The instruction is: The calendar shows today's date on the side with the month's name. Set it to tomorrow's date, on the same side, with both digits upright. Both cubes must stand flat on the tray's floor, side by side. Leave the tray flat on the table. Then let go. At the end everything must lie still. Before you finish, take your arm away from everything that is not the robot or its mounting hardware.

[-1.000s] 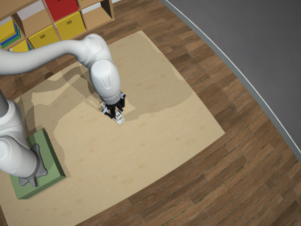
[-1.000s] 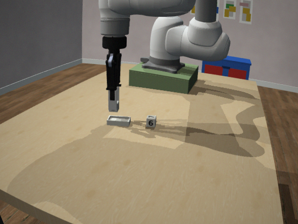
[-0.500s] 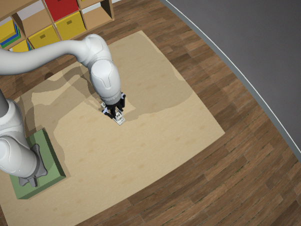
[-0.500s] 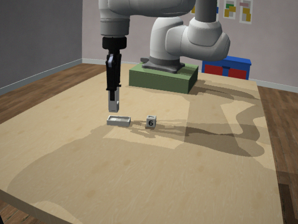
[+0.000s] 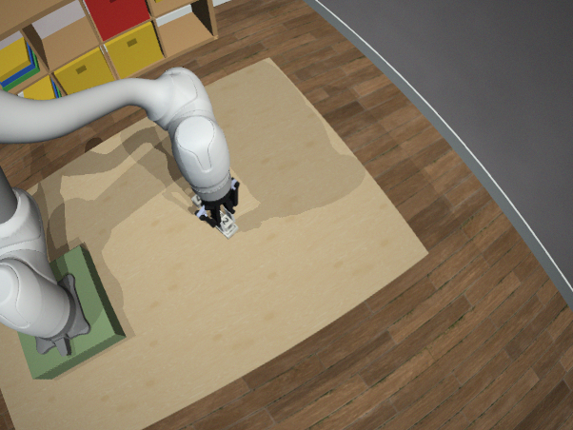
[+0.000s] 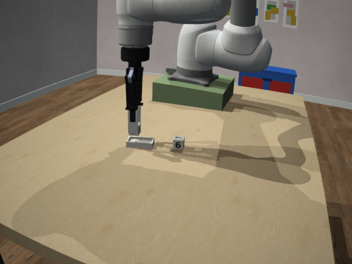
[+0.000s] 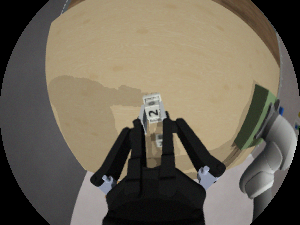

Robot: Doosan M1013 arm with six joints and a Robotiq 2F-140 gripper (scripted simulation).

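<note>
The grey tray is 7 cm below my hand, 2 cm to the left of it and 1 cm behind it.
</note>
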